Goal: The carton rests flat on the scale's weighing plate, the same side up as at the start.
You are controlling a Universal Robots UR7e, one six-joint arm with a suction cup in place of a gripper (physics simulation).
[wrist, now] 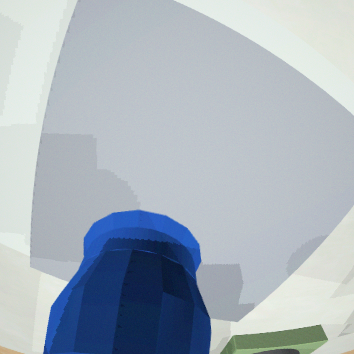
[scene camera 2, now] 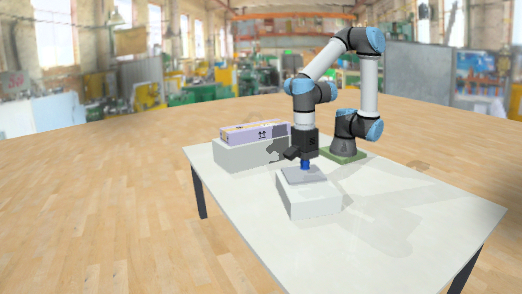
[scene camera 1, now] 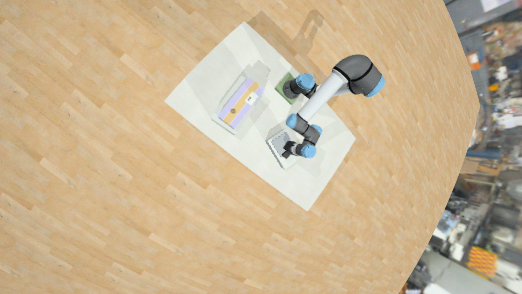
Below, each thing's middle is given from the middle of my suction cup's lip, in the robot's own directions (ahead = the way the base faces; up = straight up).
The scale (wrist: 229, 124) lies 80 mm below my suction cup, 20 mm to the left of it and 10 mm ahead of it. Round my suction cup: lilac carton (scene camera 2: 245, 133) (450 mm to the right, 40 mm behind, 20 mm above).
